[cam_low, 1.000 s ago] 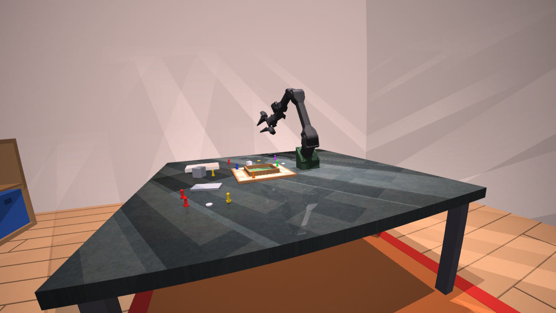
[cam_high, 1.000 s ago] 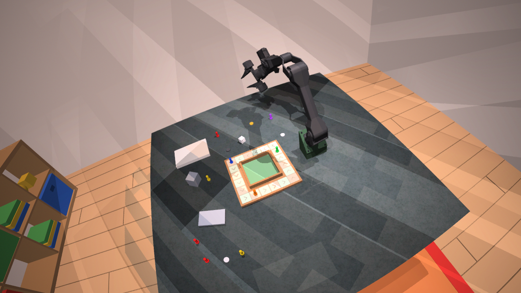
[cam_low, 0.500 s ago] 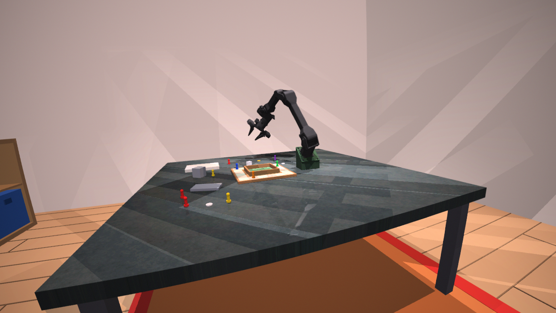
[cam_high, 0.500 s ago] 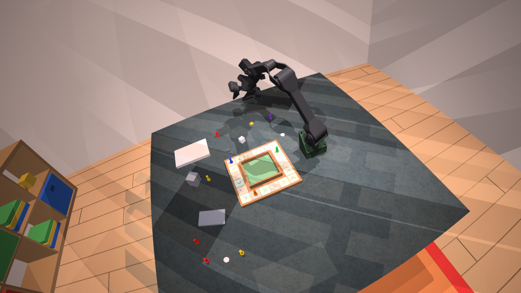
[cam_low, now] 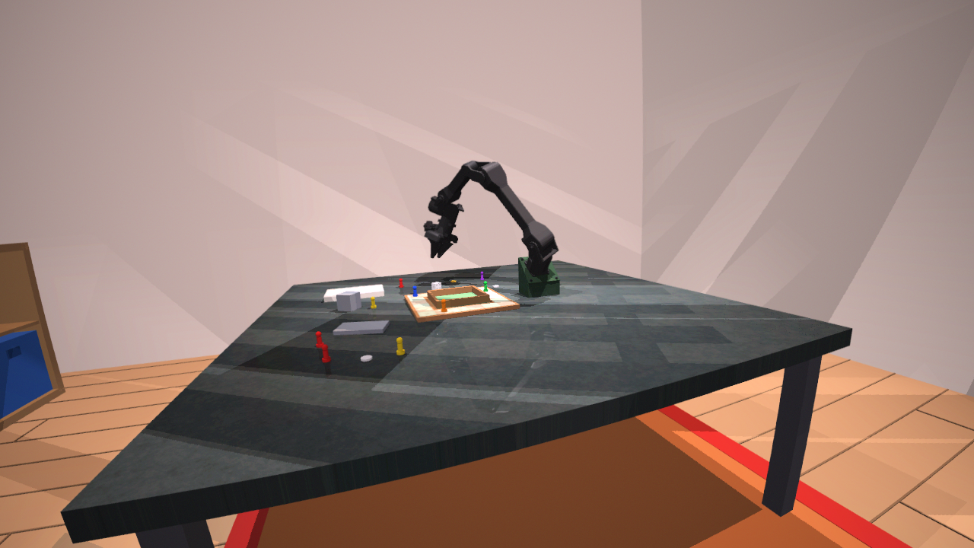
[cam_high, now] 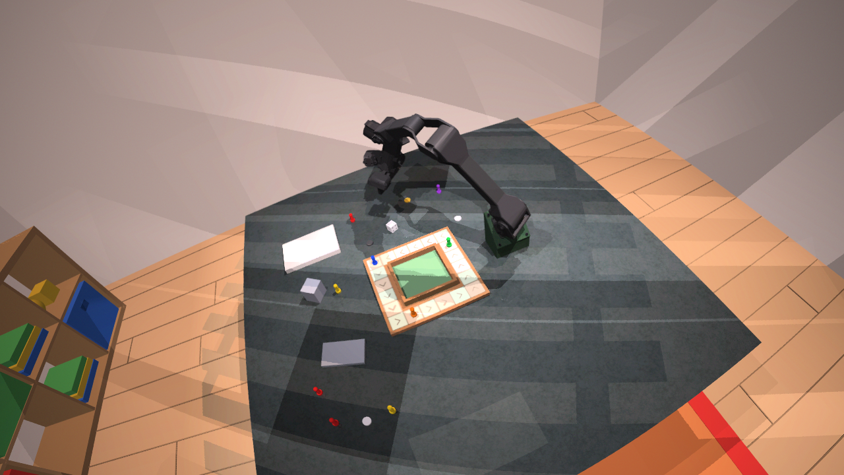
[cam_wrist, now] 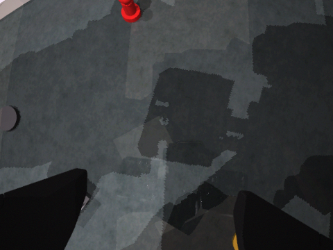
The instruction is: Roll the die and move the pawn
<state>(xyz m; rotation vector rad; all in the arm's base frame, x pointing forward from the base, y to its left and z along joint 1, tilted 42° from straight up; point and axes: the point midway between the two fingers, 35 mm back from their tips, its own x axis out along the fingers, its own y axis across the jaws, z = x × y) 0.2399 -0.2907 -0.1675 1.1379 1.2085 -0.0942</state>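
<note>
Now: the white die 2 cm ahead of my gripper tip, 8 cm to the left of it and 9 cm below it. The rest, counted from my gripper tip: blue pawn (12 cm ahead, 21 cm to the left, 8 cm below); then green pawn (10 cm behind, 26 cm to the left, 8 cm below); then dark disc (11 cm ahead, 10 cm to the left, 10 cm below).
</note>
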